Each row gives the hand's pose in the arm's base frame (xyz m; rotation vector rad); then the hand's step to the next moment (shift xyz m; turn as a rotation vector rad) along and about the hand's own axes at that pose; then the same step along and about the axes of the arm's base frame.
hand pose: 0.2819 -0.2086 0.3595 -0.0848 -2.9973 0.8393
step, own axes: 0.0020 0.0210 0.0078 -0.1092 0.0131 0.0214
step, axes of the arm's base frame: -0.0014 0.0140 -0.0176 0.1087 -0.0065 -0.0264
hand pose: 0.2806 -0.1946 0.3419 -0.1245 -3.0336 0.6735
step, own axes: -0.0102 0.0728 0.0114 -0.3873 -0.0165 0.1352
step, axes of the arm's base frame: 0.0148 0.0601 -0.0413 0.3782 -0.1047 -0.1207
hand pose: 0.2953 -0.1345 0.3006 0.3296 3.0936 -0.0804
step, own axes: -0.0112 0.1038 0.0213 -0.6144 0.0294 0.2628
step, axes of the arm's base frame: 0.0334 0.0978 -0.0259 0.6128 -0.1145 -0.2424
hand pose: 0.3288 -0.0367 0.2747 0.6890 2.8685 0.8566
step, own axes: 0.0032 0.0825 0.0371 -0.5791 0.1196 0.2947
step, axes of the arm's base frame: 0.0371 0.0815 0.0131 0.6232 -0.0158 -0.2188
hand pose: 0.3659 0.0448 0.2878 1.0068 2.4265 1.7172
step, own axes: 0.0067 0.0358 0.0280 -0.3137 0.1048 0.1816
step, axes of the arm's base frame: 0.0223 0.0340 0.0214 0.3651 0.0178 -0.0935
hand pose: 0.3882 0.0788 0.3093 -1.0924 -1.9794 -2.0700
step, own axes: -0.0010 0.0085 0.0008 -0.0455 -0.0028 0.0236
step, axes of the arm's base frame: 0.0054 -0.0011 0.0066 0.0426 0.0031 -0.0285
